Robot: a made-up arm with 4 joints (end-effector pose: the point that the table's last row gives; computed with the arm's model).
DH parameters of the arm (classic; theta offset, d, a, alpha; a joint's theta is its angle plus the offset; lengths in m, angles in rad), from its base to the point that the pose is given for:
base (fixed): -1.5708 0.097 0 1.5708
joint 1: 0 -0.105 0.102 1.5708
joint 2: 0 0.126 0.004 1.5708
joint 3: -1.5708 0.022 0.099 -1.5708
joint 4: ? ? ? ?
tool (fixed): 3.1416 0.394 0 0
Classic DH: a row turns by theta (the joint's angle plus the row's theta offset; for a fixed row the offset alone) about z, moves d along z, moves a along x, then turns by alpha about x.
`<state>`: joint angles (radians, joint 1 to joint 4).
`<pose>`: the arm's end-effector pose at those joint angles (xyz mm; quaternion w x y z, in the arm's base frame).
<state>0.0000 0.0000 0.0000 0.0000</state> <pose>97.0 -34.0 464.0 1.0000 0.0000 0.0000 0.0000</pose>
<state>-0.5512 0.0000 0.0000 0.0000</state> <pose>97.0 -221.2 391.8 0.9623 0.2721 0.0000 0.0000</pose>
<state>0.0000 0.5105 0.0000 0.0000</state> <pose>131.2 -38.8 464.0 0.9676 0.0000 0.0000 -0.2525</pose>
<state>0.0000 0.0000 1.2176 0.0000</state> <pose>97.0 -543.7 209.1 0.8203 0.5719 0.0000 0.0000</pose>
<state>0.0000 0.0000 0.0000 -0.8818</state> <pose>412.0 -34.0 343.7 0.9044 0.0000 0.4267 0.0000</pose>
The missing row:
joint 4: 1.5708 -0.072 0.03 1.5708
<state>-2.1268 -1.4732 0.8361 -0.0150</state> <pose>425.1 -147.8 -154.3 0.0691 0.7338 -0.4036 0.5422</pose>
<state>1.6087 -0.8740 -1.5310 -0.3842</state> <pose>-167.5 -190.7 -207.0 0.0023 0.9701 -0.0163 -0.2421</pose>
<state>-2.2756 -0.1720 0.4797 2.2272</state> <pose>-186.1 191.6 241.1 0.0241 0.4797 -0.2013 -0.8537</pose>
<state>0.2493 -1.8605 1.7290 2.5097</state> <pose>-51.0 -336.9 164.6 0.7739 0.5439 -0.2114 -0.2461</pose>
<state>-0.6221 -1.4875 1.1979 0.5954</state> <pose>443.2 -340.7 -36.8 0.4882 0.7459 0.0513 0.4502</pose>
